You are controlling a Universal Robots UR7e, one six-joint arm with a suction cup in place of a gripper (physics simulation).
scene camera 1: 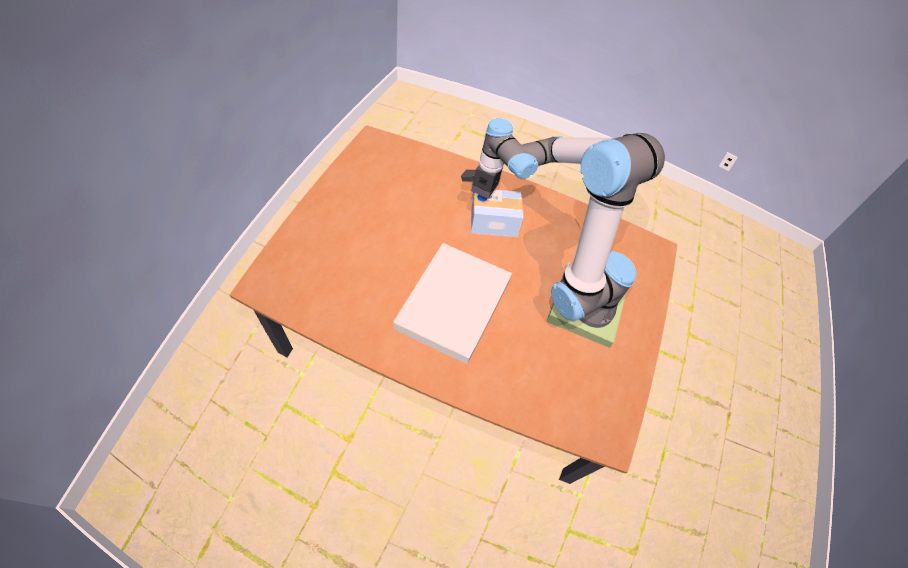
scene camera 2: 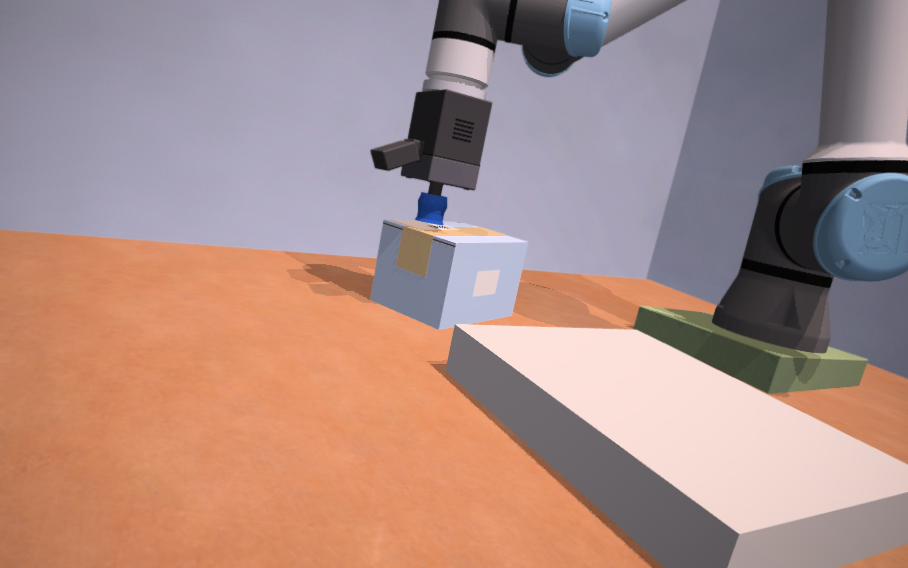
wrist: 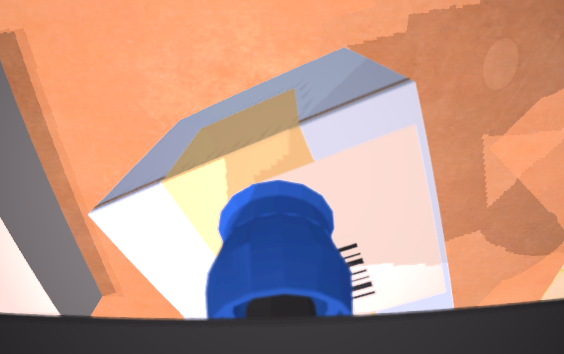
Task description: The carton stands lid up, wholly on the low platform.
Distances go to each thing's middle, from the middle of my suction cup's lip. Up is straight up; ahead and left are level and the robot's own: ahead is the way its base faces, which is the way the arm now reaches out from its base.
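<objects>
Low white platform [scene camera 2: 684, 458]: from my suction cup, 80 mm behind, 340 mm to the left, 100 mm below. Carton [scene camera 2: 441, 275]: my suction cup 50 mm past it, 20 mm to the left of it, 70 mm above it.
</objects>
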